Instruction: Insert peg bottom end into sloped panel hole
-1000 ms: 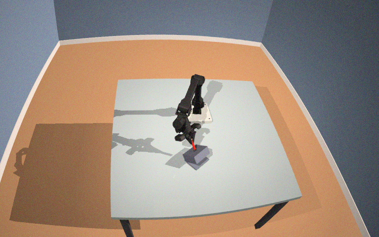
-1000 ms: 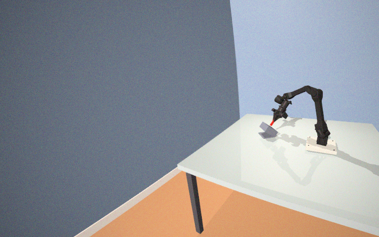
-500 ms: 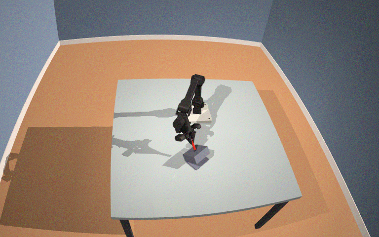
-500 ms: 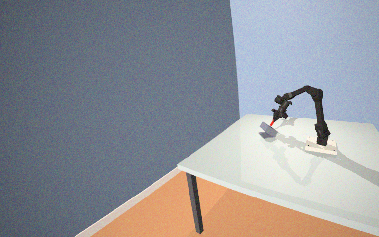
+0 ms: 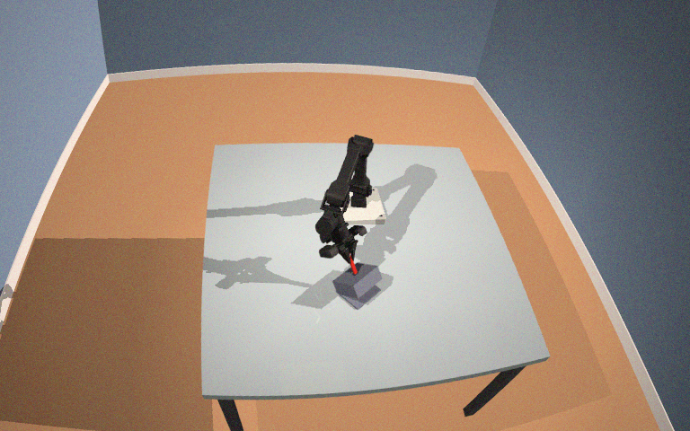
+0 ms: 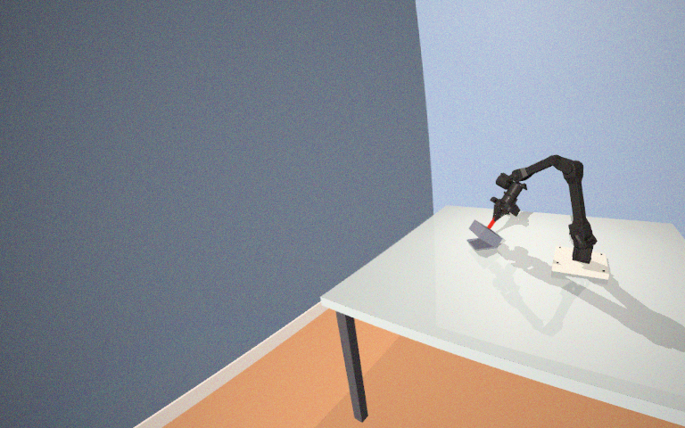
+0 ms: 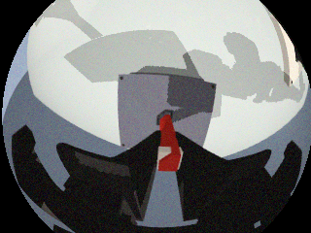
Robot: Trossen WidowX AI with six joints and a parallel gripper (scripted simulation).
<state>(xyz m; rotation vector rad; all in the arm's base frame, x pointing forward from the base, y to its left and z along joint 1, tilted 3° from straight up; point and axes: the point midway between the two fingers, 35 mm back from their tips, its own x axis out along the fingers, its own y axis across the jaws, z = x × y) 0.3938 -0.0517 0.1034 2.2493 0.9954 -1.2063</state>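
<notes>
The grey sloped panel is 60 mm below my gripper tip, 30 mm to the left of it and 30 mm ahead of it. The rest, counted from my gripper tip: red peg (10 mm to the right, 10 mm behind, 10 mm above); then panel foot (110 mm below, 40 mm to the left, 40 mm ahead).
</notes>
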